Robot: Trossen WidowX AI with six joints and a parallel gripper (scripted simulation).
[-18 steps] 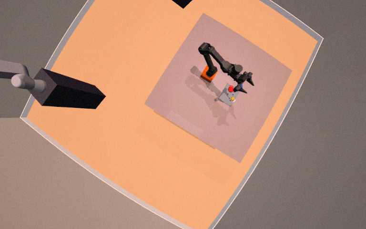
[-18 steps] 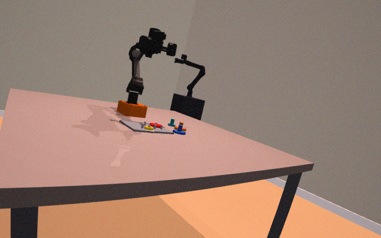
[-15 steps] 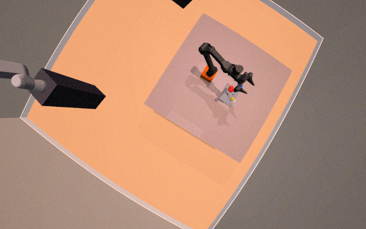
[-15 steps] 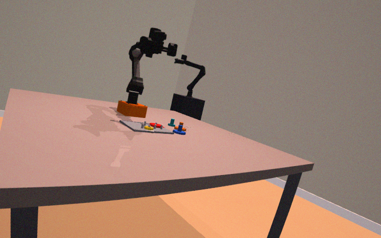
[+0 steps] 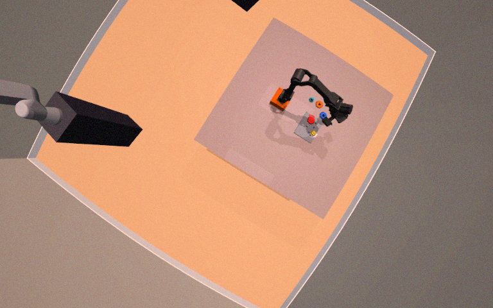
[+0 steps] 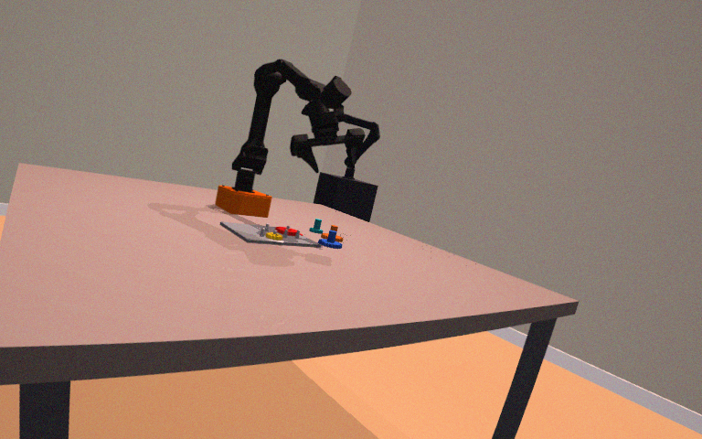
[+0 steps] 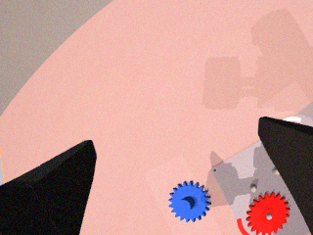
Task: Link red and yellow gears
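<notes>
My gripper tip is now 19 cm above the blue gear, 6 cm to the right of it and 6 cm past it. From my gripper tip the other things lie so: yellow gear 19 cm below, 11 cm to the right, 3 cm behind; then grey board 20 cm below, 10 cm to the right, 9 cm behind; then red gear 19 cm below, 11 cm behind, 4 cm to the right.
</notes>
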